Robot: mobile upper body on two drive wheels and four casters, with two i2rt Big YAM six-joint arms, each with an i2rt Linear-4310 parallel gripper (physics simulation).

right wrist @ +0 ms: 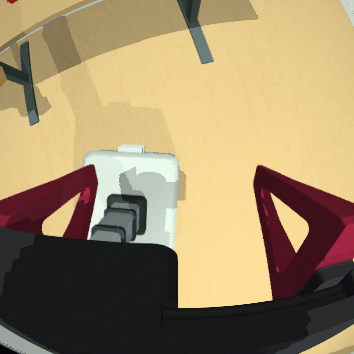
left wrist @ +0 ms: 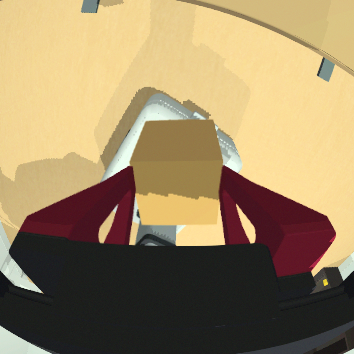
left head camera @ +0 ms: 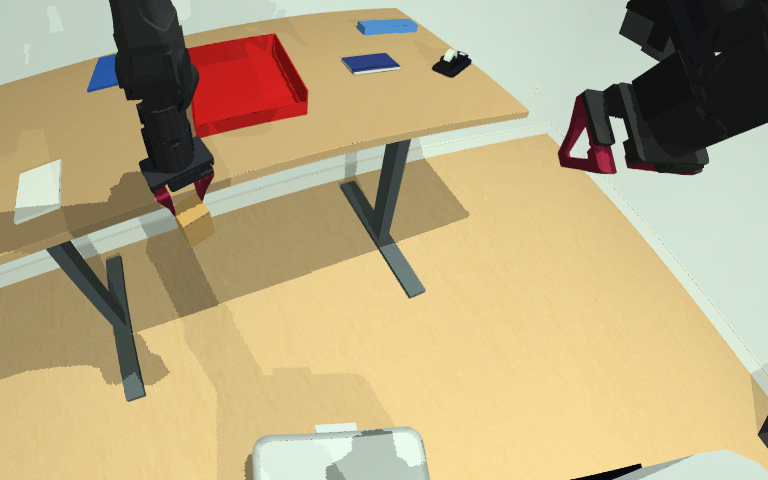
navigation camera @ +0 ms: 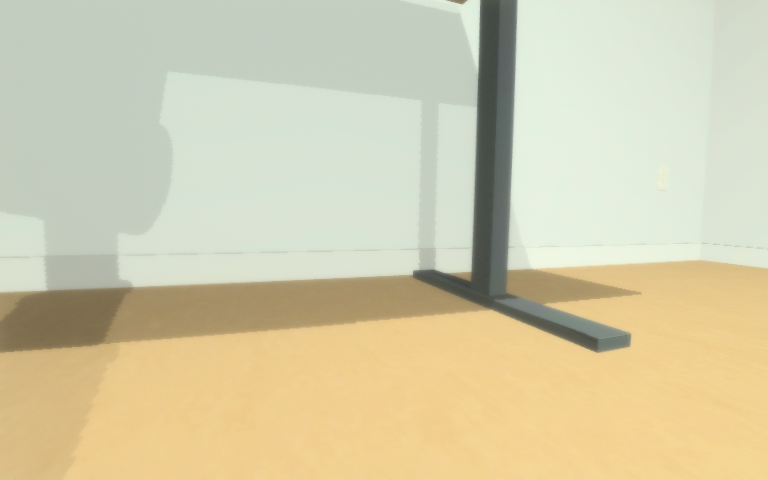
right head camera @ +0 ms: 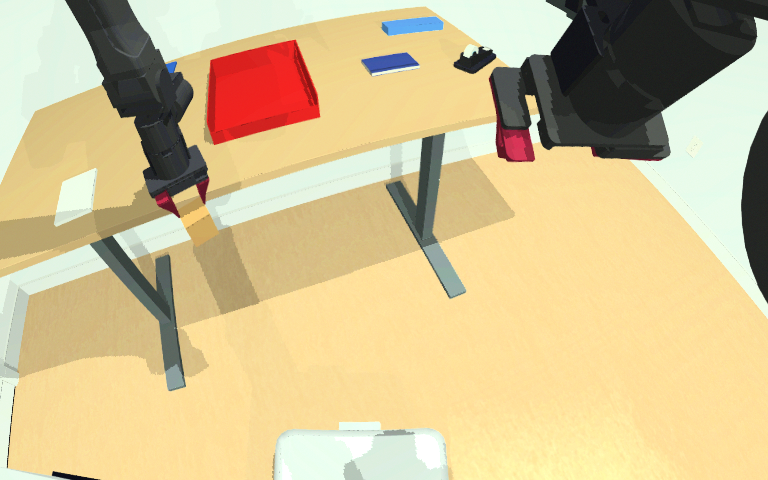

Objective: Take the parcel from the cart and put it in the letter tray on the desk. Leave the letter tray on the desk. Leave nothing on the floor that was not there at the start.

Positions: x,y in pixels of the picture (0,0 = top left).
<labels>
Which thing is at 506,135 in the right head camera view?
My right gripper.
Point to a parcel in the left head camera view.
At 193,218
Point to a parcel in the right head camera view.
195,217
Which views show my left gripper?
The left wrist view, the left head camera view and the right head camera view only.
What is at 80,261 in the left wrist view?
My left gripper.
</labels>
